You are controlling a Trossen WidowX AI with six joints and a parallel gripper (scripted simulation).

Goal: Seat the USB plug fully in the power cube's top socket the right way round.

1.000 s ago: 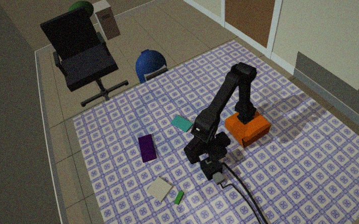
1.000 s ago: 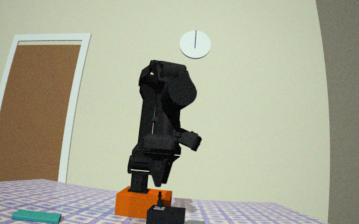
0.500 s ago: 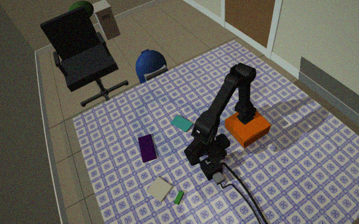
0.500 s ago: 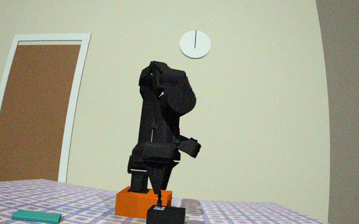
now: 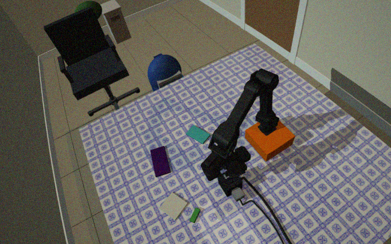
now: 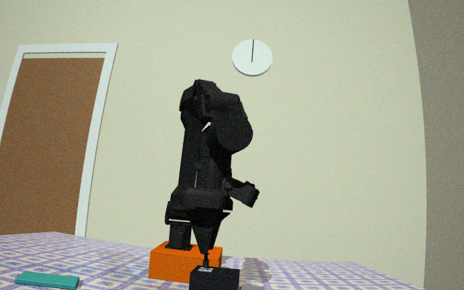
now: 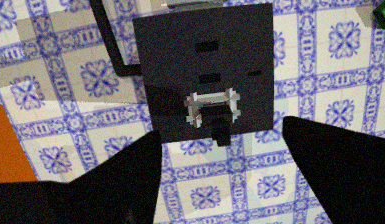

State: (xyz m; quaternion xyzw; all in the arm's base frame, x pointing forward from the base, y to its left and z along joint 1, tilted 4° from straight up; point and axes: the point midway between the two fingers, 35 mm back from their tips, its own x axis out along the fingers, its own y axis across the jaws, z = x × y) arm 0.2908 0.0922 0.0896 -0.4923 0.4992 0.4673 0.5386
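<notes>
The USB plug lies 20 mm below my gripper tip. The rest, counted from my gripper tip: USB socket 40 mm below; then green block 200 mm ahead, 50 mm to the left, 100 mm below; then beige block 260 mm ahead, 40 mm to the right, 100 mm below.
</notes>
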